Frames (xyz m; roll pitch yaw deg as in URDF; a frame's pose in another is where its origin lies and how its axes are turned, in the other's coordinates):
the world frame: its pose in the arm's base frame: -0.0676 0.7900 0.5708 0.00 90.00 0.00
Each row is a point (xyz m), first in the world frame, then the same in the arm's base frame.
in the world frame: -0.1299 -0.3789 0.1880
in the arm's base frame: 0.1204 0.4111 0.7007
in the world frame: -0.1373 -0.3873 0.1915
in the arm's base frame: 0.1239 0.4027 0.7081
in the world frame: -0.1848 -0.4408 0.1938
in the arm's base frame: 0.1262 0.3492 0.7556
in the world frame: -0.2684 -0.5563 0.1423
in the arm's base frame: 0.0747 0.2337 0.8392
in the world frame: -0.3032 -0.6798 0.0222
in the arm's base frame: -0.0454 0.1102 0.8740
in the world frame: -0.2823 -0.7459 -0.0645
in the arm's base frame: -0.1321 0.0441 0.8531
